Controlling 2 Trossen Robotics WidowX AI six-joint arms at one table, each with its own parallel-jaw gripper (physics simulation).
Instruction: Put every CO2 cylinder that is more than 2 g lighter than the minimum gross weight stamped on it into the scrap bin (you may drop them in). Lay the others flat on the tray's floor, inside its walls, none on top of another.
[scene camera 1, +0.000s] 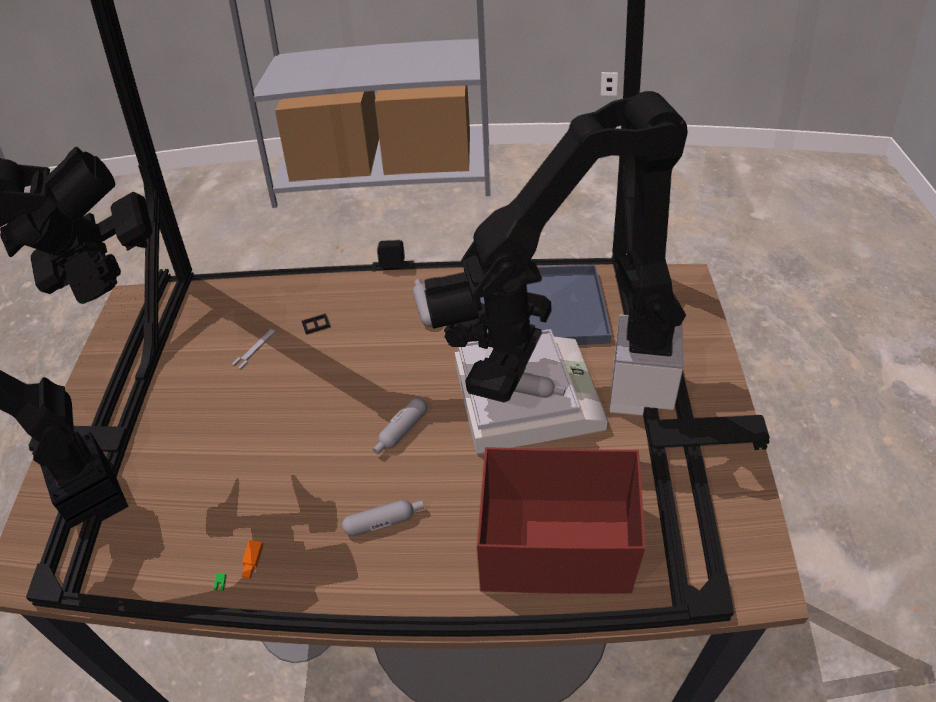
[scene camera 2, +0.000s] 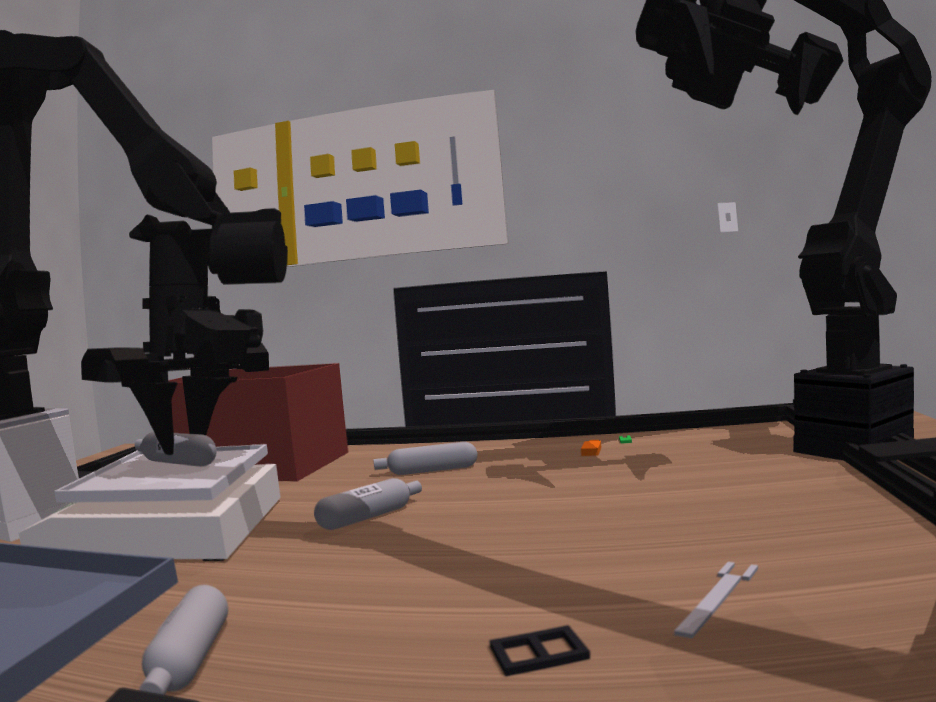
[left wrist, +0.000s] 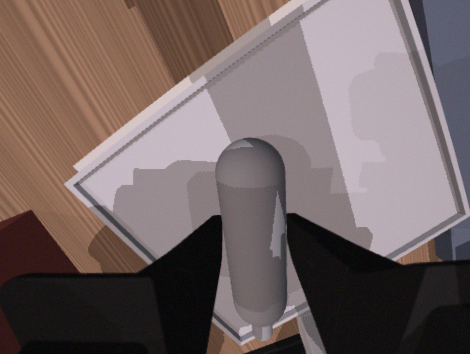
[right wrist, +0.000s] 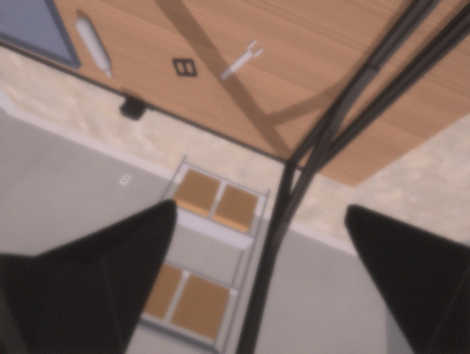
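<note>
My left gripper is shut on a grey CO2 cylinder, level and low over the pan of the white scale; whether it touches the pan I cannot tell. The scale's display is too small to read. My right gripper is open and empty, raised high. A cylinder stamped 162.1 and another cylinder lie on the table. A third cylinder lies near the blue-grey tray. The red bin stands beside the scale.
A black two-window frame and a light forked tool lie towards the back. An orange piece and a green piece lie at the front left in scene camera 1. Black rails edge the table.
</note>
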